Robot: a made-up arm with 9 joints.
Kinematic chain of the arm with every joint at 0, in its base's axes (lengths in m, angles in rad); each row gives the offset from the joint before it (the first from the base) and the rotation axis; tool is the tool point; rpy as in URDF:
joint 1: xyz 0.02 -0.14 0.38 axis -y
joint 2: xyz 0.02 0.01 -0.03 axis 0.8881 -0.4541 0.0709
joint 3: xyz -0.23 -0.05 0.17 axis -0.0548 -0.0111 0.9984
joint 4: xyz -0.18 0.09 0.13 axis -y
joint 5: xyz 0.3 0 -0.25 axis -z
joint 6: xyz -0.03 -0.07 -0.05 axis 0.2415 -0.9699 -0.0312
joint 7: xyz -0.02 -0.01 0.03 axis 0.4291 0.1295 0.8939
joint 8: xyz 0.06 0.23 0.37 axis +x
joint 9: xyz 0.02 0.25 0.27 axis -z
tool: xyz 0.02 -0.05 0 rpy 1.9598 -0.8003 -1.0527
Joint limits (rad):
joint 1: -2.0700..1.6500
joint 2: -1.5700..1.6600
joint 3: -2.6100..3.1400
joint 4: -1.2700..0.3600
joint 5: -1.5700..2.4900
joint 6: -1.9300..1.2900
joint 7: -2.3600..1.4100
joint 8: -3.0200..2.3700
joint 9: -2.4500..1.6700
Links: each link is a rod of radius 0.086 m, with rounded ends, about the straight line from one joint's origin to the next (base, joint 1, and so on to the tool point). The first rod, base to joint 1, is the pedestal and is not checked.
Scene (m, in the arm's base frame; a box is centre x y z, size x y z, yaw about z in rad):
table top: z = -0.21
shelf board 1: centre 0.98 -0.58 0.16 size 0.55 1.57 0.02 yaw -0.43
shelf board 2: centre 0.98 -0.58 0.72 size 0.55 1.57 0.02 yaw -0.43
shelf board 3: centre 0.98 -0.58 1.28 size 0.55 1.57 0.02 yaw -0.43
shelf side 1: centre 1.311 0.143 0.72 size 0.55 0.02 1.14 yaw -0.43
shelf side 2: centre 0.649 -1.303 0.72 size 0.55 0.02 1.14 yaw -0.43
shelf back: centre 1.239 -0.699 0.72 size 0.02 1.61 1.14 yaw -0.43
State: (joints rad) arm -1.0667 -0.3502 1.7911 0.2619 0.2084 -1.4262 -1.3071 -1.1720 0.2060
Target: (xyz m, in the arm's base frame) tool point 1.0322 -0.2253 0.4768
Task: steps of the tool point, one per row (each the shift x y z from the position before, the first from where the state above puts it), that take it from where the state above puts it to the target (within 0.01 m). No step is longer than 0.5 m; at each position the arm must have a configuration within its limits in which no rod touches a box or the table.
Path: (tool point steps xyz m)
1: 0.0899 -0.1101 0.3662
2: 0.3228 -0.1190 0.2597
3: 0.4476 -0.0548 0.0027
4: 0.3511 0.0365 -0.2792
5: 0.0689 0.0889 -0.4125
6: 0.1223 -0.0547 -0.0026
7: 0.1101 -0.0513 0.0011
8: 0.0946 -0.0447 0.0021
9: 0.0772 -0.0348 -0.0006

